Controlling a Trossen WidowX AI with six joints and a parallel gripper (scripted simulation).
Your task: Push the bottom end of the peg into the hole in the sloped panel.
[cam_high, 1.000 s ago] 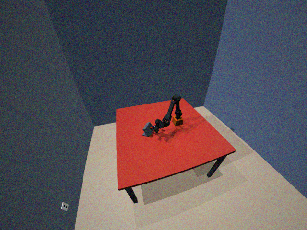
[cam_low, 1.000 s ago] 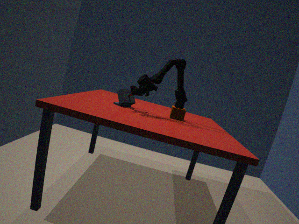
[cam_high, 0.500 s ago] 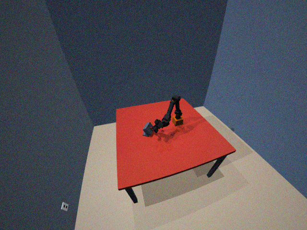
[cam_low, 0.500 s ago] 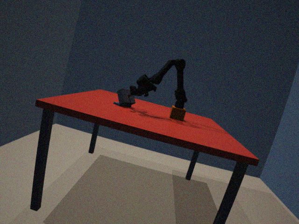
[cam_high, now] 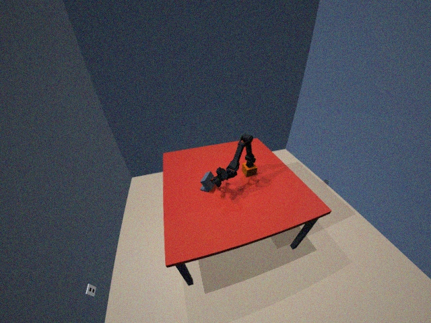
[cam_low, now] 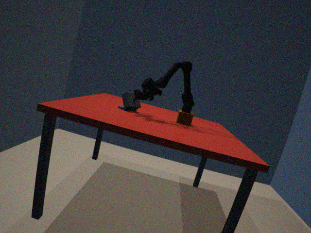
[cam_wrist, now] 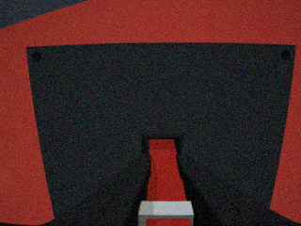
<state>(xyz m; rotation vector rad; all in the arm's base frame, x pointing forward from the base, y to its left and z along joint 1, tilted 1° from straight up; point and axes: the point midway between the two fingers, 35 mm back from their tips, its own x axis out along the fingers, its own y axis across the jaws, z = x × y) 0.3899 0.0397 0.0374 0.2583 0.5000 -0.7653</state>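
My gripper tip is now 1 cm short of the hole, 1 cm to the left of it and 1 cm above it. From my gripper tip the other things lie so: sloped panel: 3 cm ahead, 3 cm to the right, 3 cm below; red peg: 1 cm behind, 1 cm to the left, 1 cm above.
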